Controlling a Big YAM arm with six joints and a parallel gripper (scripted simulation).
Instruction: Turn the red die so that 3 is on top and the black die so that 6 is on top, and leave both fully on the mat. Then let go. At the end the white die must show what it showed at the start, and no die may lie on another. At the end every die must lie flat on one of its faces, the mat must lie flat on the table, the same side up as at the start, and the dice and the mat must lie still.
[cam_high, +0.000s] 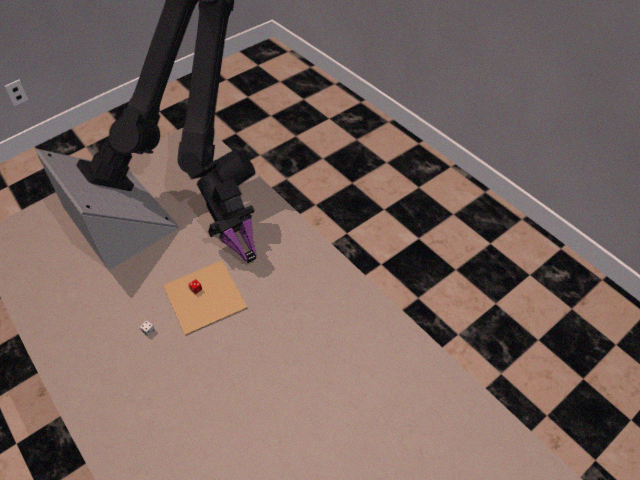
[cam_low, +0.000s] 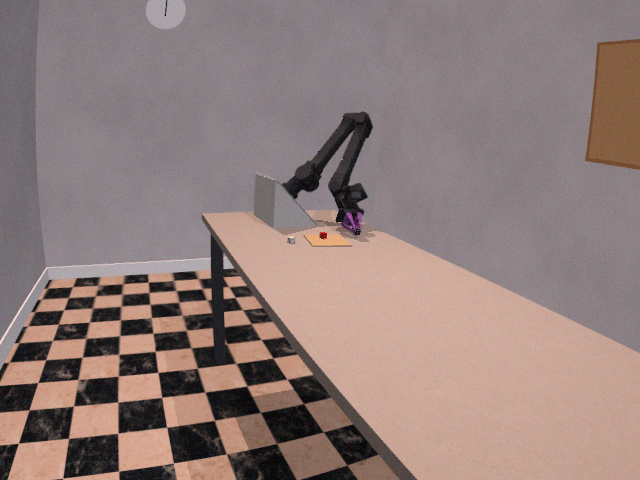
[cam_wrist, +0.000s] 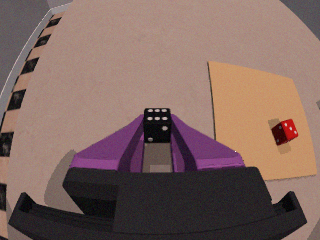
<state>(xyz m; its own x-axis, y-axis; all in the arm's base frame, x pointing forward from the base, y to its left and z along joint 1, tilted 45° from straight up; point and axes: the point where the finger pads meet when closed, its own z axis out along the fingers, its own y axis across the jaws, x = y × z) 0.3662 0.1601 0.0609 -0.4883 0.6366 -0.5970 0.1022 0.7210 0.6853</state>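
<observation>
The black die is right at my hand. Also, from my hand: orange mat 130 mm to the right, 30 mm below, 10 mm ahead; white die 260 mm to the right, 20 mm below, 10 mm ahead; red die 130 mm to the right, 10 mm below, 10 mm behind.
</observation>
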